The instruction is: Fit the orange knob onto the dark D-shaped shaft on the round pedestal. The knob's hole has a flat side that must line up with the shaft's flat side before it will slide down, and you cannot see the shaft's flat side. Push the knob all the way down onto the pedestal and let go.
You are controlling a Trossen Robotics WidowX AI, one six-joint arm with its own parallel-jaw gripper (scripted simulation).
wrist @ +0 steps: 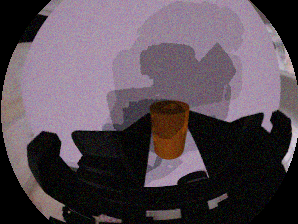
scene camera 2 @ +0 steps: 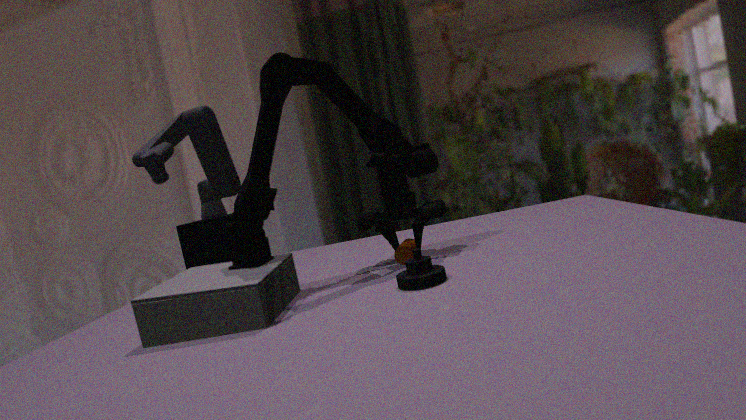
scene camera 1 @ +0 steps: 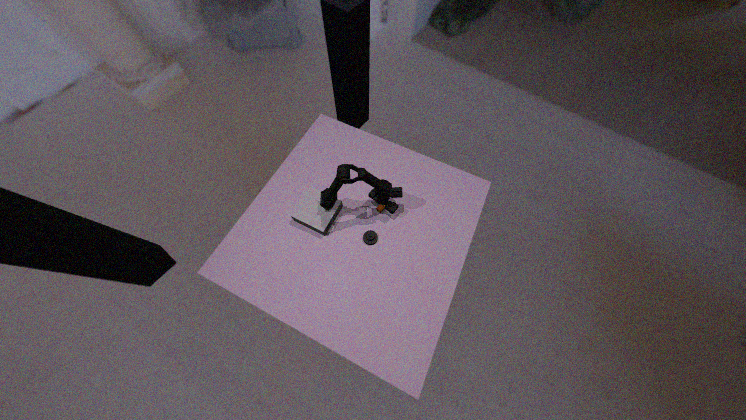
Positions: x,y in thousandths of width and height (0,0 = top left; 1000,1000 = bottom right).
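Observation:
Gripper (scene camera 2: 549,604) visible, also in the wrist view (wrist: 565,516). Visible with the gripper: an orange knob (wrist: 569,533) and a dark pedestal (scene camera 2: 564,654).

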